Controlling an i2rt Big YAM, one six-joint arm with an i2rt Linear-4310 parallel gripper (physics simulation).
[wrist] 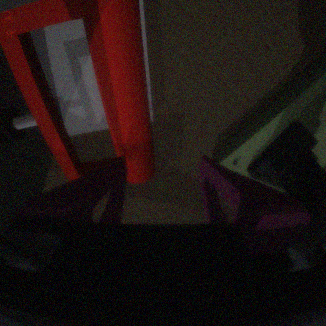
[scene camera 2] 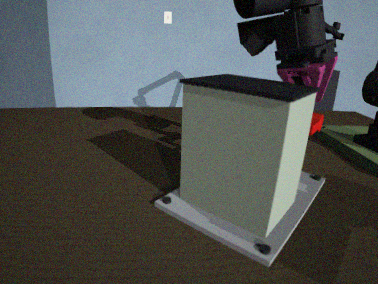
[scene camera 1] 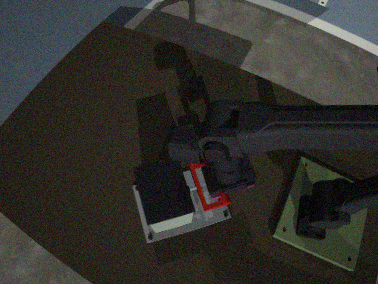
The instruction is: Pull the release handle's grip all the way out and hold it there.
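The release handle, a red rectangular frame [scene camera 1: 199,187] [scene camera 2: 317,123] [wrist: 125,90] with a thick round grip bar, stands out from the side of a pale box with a dark top [scene camera 1: 162,192] [scene camera 2: 230,145]. The arm hides part of the handle in the first scene view. My gripper [scene camera 1: 232,191] [scene camera 2: 311,92] [wrist: 162,163] has magenta fingers, parted, with nothing between them. It points down, above the handle in the second scene view. In the wrist view the grip bar's near end shows beside the left fingertip. Whether they touch is unclear.
The box stands on a grey base plate [scene camera 1: 187,225] [scene camera 2: 215,225] with dark bolts at its corners. A green tray [scene camera 1: 315,252] lies right of the handle in the first scene view, with a black arm part [scene camera 1: 311,215] over it. The table is dark brown.
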